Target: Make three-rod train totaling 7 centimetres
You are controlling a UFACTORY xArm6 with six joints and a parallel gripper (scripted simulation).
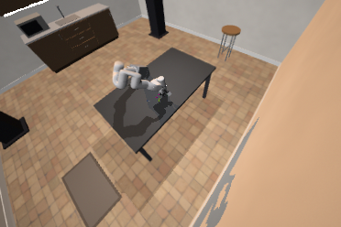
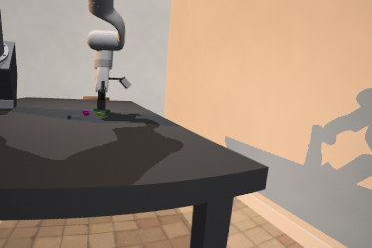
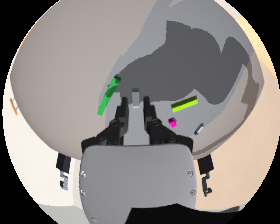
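The pale grey piece is 30 mm below my hand. Also, from my hand: lime rod 90 mm to the right, 30 mm below; magenta rod 60 mm behind, 80 mm to the right, 30 mm below; green rod 50 mm to the left, 30 mm below.
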